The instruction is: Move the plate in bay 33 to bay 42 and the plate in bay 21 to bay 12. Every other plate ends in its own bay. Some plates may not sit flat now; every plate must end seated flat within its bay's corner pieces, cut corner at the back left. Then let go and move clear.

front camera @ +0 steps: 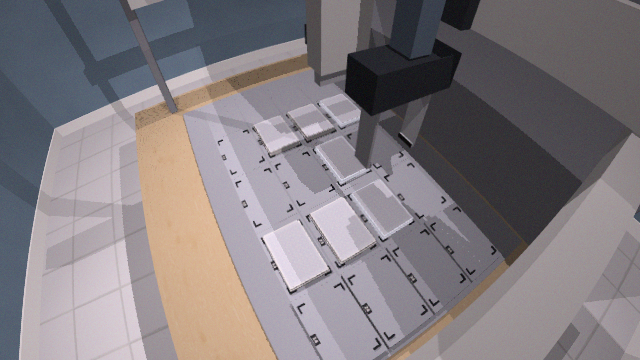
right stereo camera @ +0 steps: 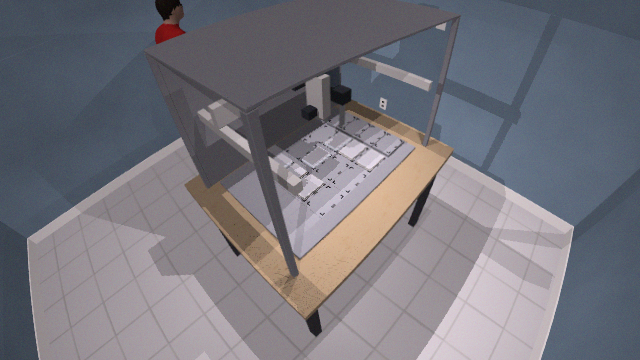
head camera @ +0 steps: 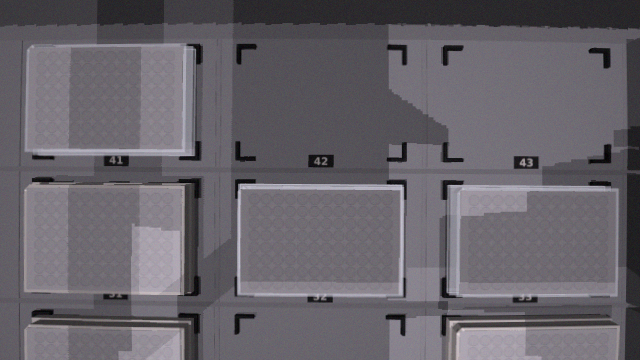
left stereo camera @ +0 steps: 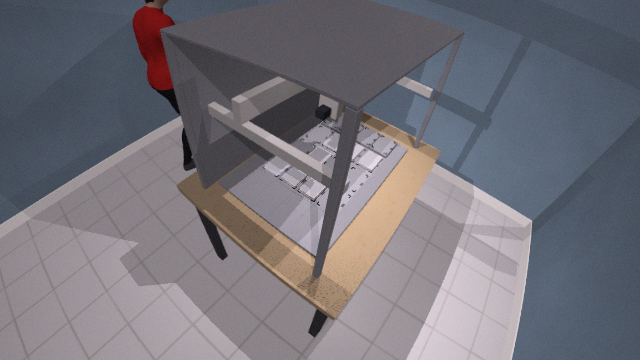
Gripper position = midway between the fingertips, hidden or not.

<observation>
In view: my gripper (front camera: 385,150), a clear-edged plate (head camera: 502,240), a grey post (left stereo camera: 351,121), a bay 12 (front camera: 268,203) and a bay 22 (front camera: 308,182).
The clear-edged plate shows as well in the front camera view (front camera: 384,212). The grey post also shows in the right stereo camera view (right stereo camera: 251,122).
</observation>
